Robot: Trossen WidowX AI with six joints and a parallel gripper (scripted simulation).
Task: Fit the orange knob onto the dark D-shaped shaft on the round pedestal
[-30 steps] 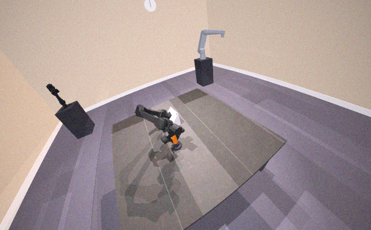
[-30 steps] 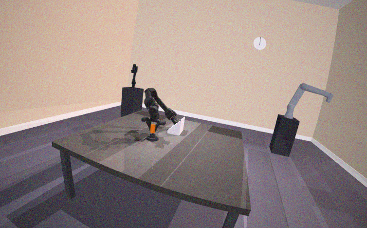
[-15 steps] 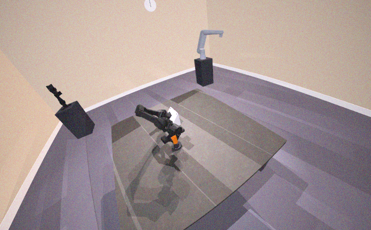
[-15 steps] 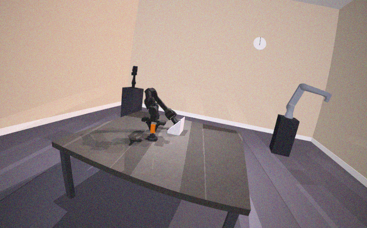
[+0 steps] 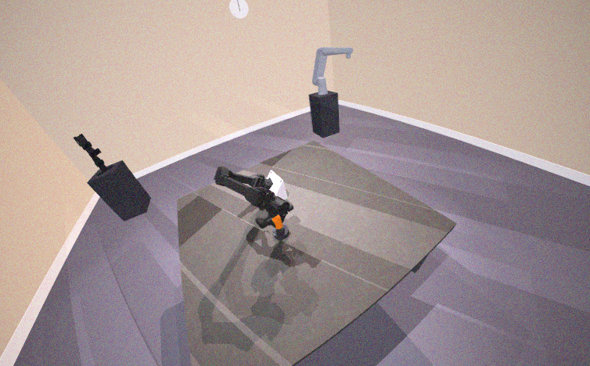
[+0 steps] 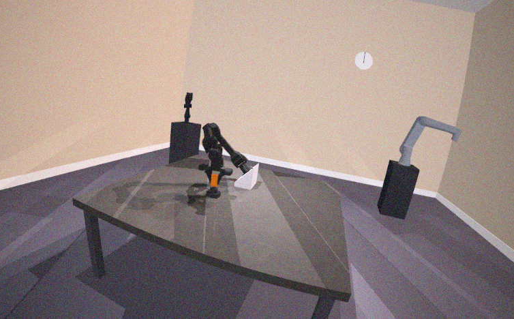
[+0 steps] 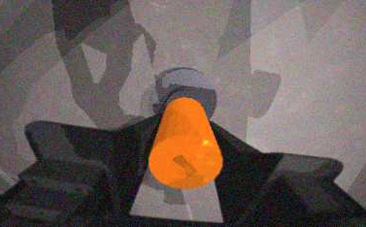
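The orange knob is 2 cm above my gripper tip. The rest, counted from my gripper tip: round pedestal 4 cm below.
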